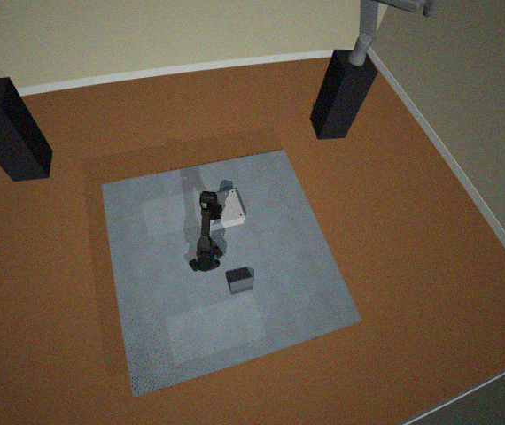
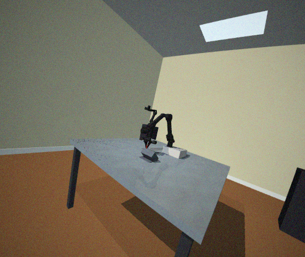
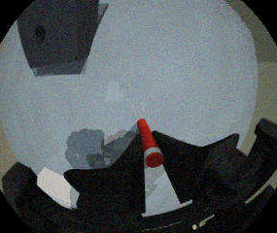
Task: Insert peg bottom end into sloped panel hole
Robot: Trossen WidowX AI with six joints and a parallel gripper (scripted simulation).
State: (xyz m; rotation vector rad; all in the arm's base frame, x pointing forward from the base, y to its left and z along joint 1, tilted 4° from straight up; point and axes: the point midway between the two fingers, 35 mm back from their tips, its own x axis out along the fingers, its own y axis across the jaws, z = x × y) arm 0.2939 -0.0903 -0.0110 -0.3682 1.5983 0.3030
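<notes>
Right now the grey sloped panel is 12 cm ahead of my gripper tip, 18 cm to the left of it and 1 cm below it. The rest, counted from my gripper tip: red peg (2 cm above).
</notes>
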